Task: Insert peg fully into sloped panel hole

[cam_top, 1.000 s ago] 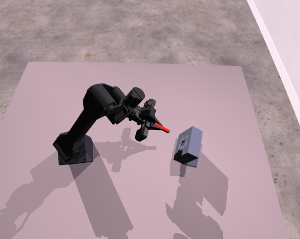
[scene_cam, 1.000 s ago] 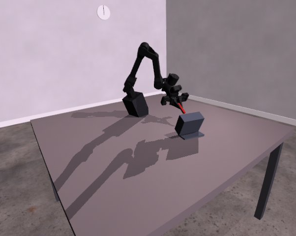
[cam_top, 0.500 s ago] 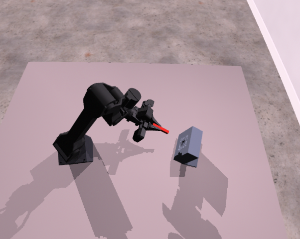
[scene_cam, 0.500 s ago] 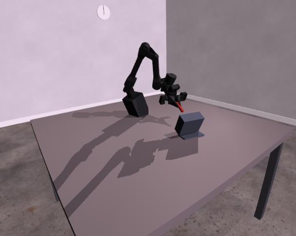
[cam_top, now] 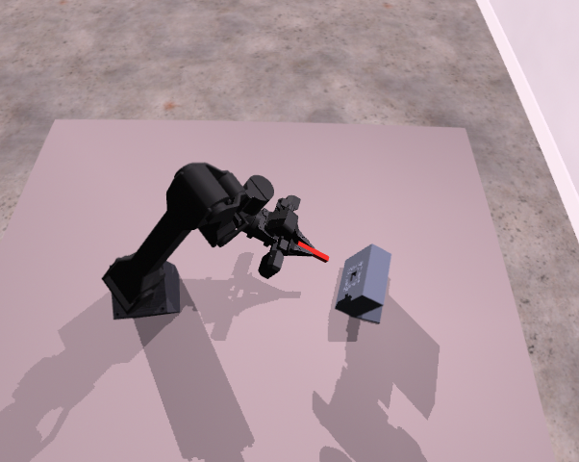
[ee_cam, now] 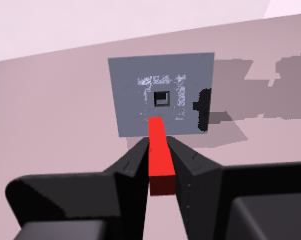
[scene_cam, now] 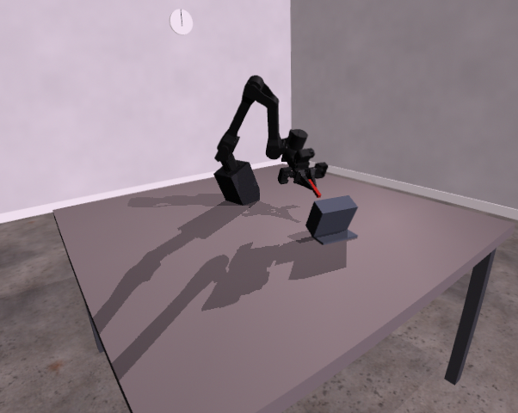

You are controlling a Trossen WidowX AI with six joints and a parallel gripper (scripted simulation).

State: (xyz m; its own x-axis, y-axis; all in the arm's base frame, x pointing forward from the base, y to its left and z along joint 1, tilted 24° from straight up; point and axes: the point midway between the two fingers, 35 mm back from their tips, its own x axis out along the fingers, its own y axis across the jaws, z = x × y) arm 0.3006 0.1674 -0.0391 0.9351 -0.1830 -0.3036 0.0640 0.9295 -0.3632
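The thin flat foot plate lies 180 mm ahead of my hand, 130 mm below it and 20 mm to the right of it. The rest, counted from my hand: red peg (30 mm ahead, 20 mm below).
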